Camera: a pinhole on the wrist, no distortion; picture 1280 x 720 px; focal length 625.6 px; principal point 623.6 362.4 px. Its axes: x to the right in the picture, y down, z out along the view. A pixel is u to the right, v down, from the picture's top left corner.
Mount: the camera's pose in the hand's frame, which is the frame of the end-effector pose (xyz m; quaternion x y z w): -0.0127 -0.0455 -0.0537 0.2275 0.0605 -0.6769 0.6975
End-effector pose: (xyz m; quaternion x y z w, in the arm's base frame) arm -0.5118 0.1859 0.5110 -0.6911 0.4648 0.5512 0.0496
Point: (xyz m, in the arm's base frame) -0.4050 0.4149 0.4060
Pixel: 971 361
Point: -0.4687 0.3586 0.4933
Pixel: 718 208
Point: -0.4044 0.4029 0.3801
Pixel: 990 439
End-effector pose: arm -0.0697 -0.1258 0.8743 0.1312 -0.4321 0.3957 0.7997
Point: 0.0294 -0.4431 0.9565
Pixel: 901 367
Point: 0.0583 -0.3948 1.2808
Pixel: outside the picture
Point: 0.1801 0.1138 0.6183
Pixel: behind the camera
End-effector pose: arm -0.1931 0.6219 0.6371 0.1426 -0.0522 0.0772 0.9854
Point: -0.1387 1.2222 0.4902
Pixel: behind the camera
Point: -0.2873 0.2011 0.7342
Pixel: 887 282
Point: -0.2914 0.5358 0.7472
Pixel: 315 245
